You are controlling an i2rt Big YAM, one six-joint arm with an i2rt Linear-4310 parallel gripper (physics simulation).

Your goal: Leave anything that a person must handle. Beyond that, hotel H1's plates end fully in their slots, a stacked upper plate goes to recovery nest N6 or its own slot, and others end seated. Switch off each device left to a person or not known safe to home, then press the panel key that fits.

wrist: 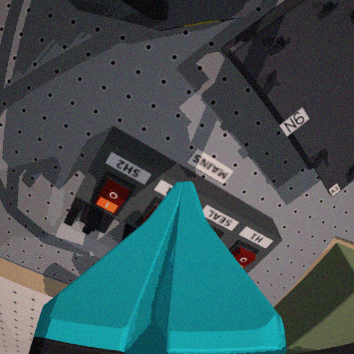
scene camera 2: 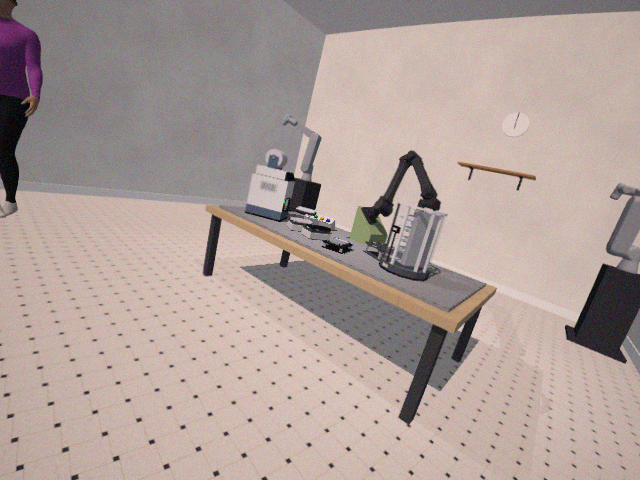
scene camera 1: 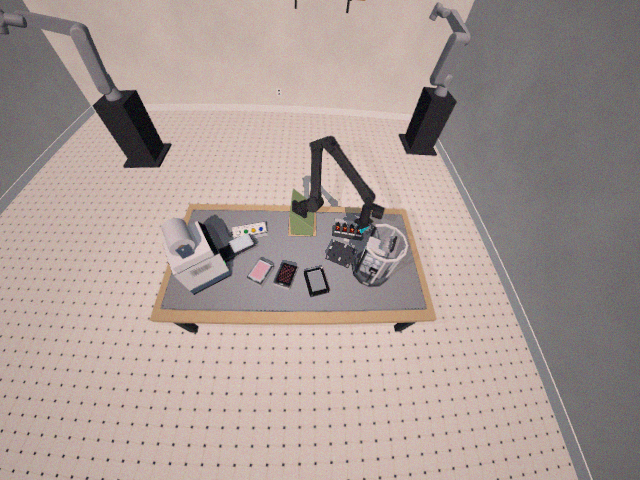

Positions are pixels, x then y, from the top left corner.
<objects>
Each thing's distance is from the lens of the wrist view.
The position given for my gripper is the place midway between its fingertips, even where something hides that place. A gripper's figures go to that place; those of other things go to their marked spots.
my gripper (wrist: pixel 185 192): 12 cm
clear plate hotel (wrist: pixel 159 22): 23 cm
</objects>
